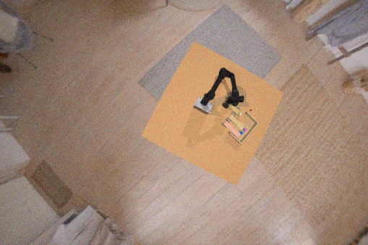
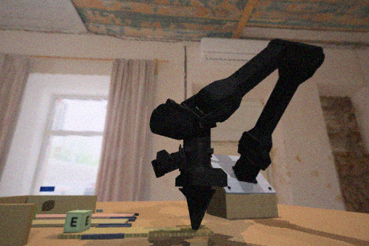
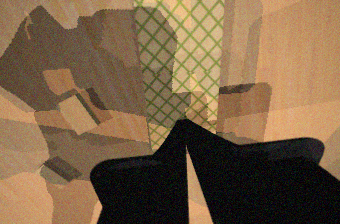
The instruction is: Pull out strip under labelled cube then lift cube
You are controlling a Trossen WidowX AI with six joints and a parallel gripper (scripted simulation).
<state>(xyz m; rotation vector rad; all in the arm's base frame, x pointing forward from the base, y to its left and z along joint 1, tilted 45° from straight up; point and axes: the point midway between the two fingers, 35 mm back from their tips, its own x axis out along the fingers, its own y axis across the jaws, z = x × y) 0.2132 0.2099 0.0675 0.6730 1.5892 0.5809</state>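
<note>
My gripper tip is now 100 mm short of the green cross-hatched strip and 10 mm to the left of it. Round my gripper tip: cube 200 mm ahead, 30 mm to the right, 20 mm above.
</note>
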